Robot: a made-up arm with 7 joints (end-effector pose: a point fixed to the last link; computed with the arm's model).
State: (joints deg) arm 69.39 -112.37 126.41 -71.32 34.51 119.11 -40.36
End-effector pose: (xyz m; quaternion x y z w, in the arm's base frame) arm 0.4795 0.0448 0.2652 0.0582 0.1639 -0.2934 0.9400
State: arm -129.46 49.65 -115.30 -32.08 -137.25 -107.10 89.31
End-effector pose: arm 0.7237 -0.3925 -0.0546 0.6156 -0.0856 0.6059 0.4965
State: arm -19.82 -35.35 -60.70 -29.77 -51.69 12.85 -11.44
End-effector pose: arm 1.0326 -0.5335 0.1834 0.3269 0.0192 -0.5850 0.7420
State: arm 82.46 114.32 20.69 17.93 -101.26 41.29 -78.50
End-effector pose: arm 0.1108 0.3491 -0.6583 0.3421 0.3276 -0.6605 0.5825
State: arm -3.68 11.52 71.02 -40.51 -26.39 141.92 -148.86
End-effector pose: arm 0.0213 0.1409 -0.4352 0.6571 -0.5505 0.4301 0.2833
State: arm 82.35 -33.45 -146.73 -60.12 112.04 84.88 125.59
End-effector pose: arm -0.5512 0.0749 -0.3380 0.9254 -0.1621 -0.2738 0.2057
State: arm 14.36 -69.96 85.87 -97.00 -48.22 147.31 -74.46
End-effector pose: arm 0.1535 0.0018 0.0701 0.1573 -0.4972 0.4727 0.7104
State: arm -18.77 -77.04 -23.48 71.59 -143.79 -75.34 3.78
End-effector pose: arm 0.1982 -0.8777 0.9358 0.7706 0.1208 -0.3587 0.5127
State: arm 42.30 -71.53 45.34 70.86 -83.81 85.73 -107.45
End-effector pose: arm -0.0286 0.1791 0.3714 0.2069 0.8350 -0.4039 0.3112
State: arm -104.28 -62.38 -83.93 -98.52 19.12 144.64 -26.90
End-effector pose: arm 0.6629 0.2540 -0.4637 -0.6682 -0.5908 0.4449 0.0812
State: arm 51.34 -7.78 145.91 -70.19 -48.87 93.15 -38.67
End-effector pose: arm -0.3086 0.4525 -0.2172 0.2189 0.2621 0.3817 0.8589
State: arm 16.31 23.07 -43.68 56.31 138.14 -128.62 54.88
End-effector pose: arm 0.2749 -0.8953 -0.3214 -0.4353 -0.7895 0.3769 0.2128
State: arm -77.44 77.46 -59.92 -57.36 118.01 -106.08 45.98
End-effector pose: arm 0.0970 -0.8500 -0.0847 -0.2770 0.0486 0.6283 0.7254
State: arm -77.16 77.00 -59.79 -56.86 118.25 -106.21 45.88
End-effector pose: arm 0.0971 -0.8525 -0.0938 -0.2715 0.0425 0.6301 0.7262
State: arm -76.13 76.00 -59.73 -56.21 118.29 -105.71 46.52
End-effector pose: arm 0.0861 -0.8496 -0.1081 -0.2649 0.0368 0.6216 0.7362
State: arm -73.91 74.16 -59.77 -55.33 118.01 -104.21 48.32
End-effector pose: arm 0.0581 -0.8368 -0.1297 -0.2568 0.0323 0.5962 0.7600
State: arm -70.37 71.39 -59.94 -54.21 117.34 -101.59 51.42
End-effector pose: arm 0.0143 -0.8105 -0.1584 -0.2476 0.0291 0.5500 0.7971
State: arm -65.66 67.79 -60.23 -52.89 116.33 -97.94 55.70
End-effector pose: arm -0.0377 -0.7685 -0.1916 -0.2373 0.0272 0.4822 0.8429
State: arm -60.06 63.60 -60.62 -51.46 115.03 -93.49 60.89
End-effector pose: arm -0.0877 -0.7119 -0.2255 -0.2266 0.0269 0.3945 0.8901
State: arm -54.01 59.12 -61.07 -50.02 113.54 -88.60 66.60
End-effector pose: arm -0.1258 -0.6464 -0.2568 -0.2160 0.0280 0.2921 0.9313
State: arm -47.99 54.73 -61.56 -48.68 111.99 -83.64 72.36
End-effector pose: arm -0.1470 -0.5811 -0.2821 -0.2059 0.0308 0.1837 0.9607
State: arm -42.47 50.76 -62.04 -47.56 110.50 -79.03 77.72
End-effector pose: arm -0.1524 -0.5248 -0.3006 -0.1969 0.0349 0.0794 0.9766
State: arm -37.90 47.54 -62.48 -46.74 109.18 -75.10 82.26
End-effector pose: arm -0.1474 -0.4827 -0.3120 -0.1897 0.0403 -0.0104 0.9810
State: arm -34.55 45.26 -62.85 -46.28 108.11 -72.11 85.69
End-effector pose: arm -0.1390 -0.4553 -0.3178 -0.1850 0.0467 -0.0788 0.9785
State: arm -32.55 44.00 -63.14 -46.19 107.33 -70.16 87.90
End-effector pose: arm -0.1320 -0.4401 -0.3195 -0.1834 0.0537 -0.1228 0.9739
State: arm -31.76 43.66 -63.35 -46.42 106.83 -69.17 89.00
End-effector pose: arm -0.1283 -0.4333 -0.3184 -0.1847 0.0608 -0.1445 0.9702
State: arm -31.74 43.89 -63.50 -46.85 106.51 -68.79 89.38
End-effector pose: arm -0.1272 -0.4313 -0.3156 -0.1880 0.0680 -0.1517 0.9680
